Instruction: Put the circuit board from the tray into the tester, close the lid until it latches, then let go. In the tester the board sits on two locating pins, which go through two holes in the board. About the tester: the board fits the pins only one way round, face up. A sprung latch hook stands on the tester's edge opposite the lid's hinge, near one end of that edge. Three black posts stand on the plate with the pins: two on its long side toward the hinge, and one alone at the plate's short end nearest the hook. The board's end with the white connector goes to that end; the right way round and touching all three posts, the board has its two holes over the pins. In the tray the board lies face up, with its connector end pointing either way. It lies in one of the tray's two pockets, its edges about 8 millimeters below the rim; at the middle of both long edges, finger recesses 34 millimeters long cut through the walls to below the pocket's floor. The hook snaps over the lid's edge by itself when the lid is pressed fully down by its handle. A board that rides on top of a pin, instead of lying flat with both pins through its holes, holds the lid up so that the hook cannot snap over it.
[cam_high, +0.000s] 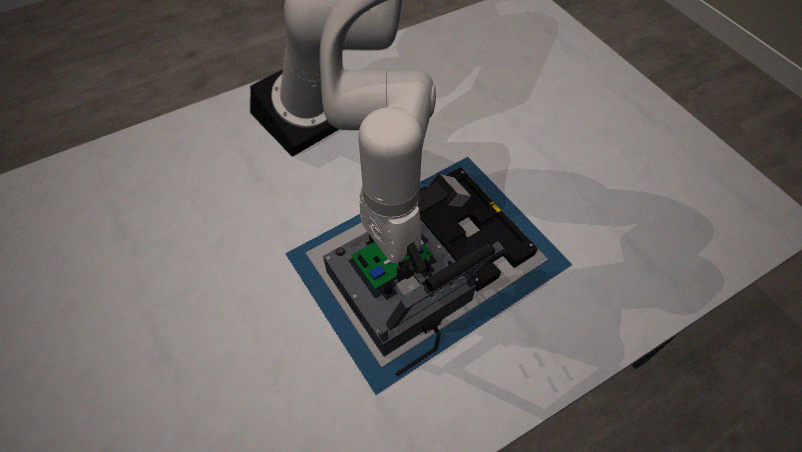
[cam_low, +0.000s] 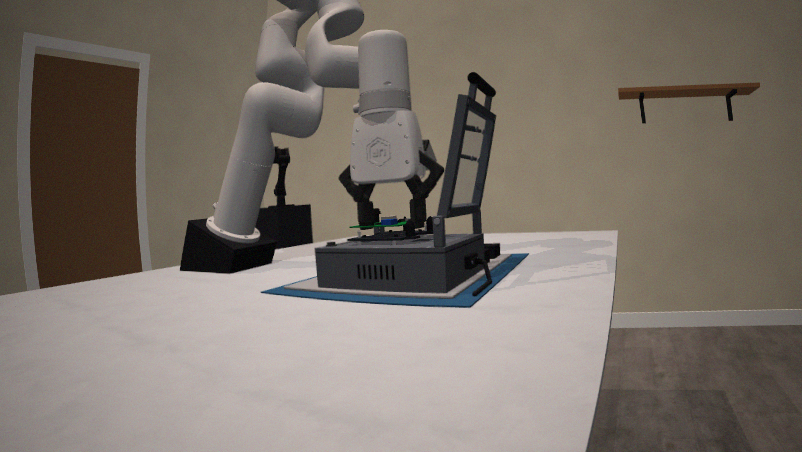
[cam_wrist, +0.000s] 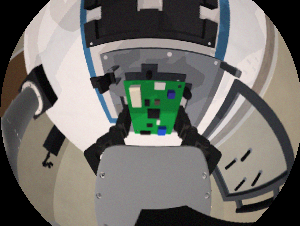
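Now: the green circuit board right at my hand. Round my hand: lid: 12 cm ahead, 9 cm above, 3 cm to the left; then pin plate: 2 cm below, 1 cm to the left, 1 cm ahead; then tester: 4 cm to the left, 2 cm ahead, 2 cm above.
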